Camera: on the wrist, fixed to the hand. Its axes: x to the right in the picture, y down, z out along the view.
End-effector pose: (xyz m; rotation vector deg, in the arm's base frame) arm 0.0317 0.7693 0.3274 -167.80 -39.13 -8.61
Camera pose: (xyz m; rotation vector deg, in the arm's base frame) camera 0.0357 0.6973 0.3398 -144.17 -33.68 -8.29
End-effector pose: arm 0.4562 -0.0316 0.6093 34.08 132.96 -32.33
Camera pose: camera 0.4979 0.0256 0.6278 48.83 132.19 -59.16
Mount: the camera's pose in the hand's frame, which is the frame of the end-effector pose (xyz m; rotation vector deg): -0.0260 0.0645 -0.0227 23.42 6.14 1.12
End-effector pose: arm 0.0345 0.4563 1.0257 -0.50 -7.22 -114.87
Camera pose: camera 0.1050 0.4507 1.0070 20.40 -26.47 -110.17
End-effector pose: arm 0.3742 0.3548 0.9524 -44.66 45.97 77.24
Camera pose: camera 0.3074 0.3264 0.9614 -29.99 64.70 63.85
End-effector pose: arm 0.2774 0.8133 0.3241 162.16 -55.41 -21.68
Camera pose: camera 0.2261 0.7794 0.3638 -157.03 57.95 1.19
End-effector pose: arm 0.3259 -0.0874 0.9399 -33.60 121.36 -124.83
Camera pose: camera 0.3286 -0.0622 0.8713 -24.07 93.39 -147.65
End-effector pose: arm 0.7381 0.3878 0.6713 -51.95 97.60 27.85
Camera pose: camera 0.6771 0.4204 0.6952 -35.93 104.40 5.33
